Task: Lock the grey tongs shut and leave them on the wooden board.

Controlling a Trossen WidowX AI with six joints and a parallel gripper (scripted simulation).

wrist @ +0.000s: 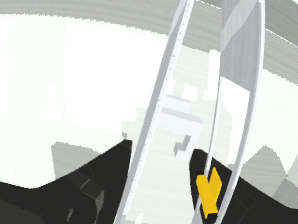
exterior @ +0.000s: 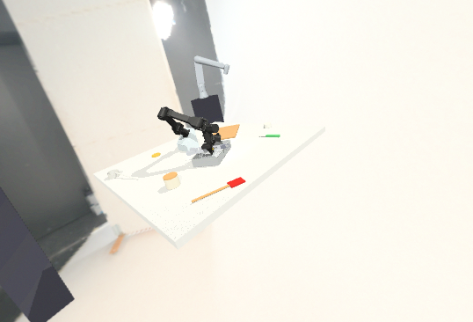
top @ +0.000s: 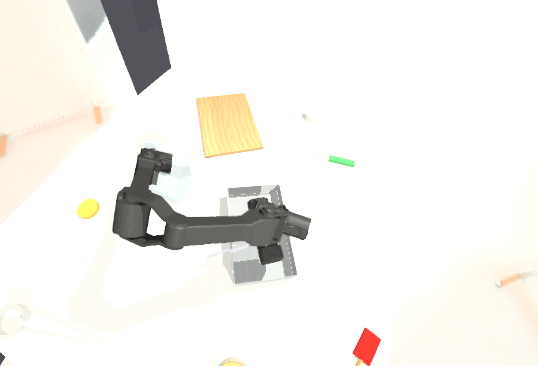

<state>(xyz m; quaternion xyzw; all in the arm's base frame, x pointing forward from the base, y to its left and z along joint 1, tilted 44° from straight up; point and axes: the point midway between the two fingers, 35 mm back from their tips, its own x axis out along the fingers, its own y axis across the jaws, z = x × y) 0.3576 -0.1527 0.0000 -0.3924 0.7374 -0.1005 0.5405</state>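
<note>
Right now the grey roasting tin is 2 cm behind my gripper tip and 2 cm to the left of it. From my gripper tip the other things lie so: wooden board (28 cm behind, 46 cm to the left, 2 cm below); then yellow disc (60 cm behind, 8 cm to the right, 2 cm below); then red spatula (34 cm ahead, 29 cm to the right, 2 cm below).
</note>
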